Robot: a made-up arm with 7 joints. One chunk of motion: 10 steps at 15 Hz.
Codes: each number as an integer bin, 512 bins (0 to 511) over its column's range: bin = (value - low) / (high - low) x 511, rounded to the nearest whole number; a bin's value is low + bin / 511 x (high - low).
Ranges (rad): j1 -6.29..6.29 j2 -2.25..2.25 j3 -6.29..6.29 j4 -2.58..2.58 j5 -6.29..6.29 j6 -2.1..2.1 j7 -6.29..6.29
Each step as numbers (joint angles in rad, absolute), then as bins.
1 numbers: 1.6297 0.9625 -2.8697 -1.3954 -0.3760 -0.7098 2.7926
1 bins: 322 365 139 117 240 169 369
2 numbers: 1.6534 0.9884 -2.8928 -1.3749 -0.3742 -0.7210 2.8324
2 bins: 323 368 138 119 240 168 371
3 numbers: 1.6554 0.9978 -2.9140 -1.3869 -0.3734 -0.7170 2.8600
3 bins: 323 369 137 118 240 168 372
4 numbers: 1.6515 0.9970 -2.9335 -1.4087 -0.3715 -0.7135 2.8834
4 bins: 323 369 136 116 240 169 373
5 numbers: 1.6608 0.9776 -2.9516 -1.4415 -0.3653 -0.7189 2.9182
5 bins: 323 367 136 113 241 168 374
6 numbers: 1.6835 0.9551 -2.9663 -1.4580 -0.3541 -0.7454 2.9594
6 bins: 324 364 135 111 241 165 376
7 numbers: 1.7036 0.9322 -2.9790 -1.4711 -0.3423 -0.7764 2.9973
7 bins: 325 361 134 110 242 161 377
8 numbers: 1.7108 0.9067 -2.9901 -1.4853 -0.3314 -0.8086 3.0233
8 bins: 325 358 134 108 242 157 378
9 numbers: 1.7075 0.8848 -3.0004 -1.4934 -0.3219 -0.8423 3.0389
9 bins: 325 356 134 108 242 153 379
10 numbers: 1.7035 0.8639 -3.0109 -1.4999 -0.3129 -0.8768 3.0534
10 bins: 325 354 133 107 243 149 380
